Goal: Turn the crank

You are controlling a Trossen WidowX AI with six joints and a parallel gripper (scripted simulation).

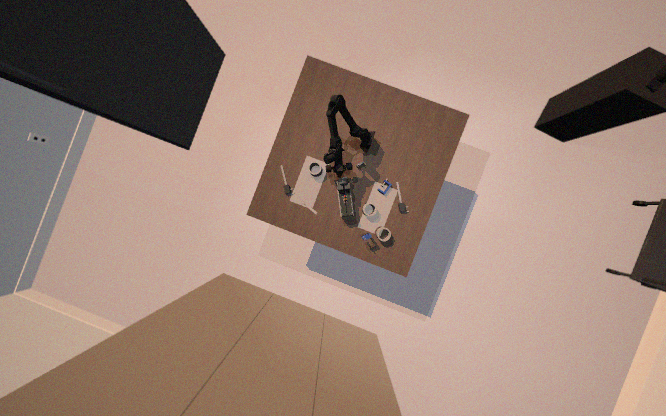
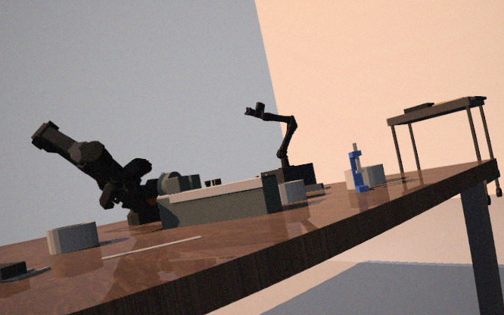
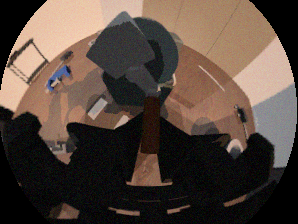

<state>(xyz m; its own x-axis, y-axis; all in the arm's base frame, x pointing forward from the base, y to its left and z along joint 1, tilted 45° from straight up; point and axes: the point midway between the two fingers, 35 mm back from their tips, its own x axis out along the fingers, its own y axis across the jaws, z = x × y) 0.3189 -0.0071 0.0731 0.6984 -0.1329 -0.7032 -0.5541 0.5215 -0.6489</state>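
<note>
Right now my gripper tip is 3 cm below the crank handle, 1 cm to the left of it and 1 cm past it. Round my gripper tip: red pointer (11 cm ahead, 10 cm to the left, 4 cm above); then thin white rod (30 cm ahead, 10 cm to the right, 4 cm below).
</note>
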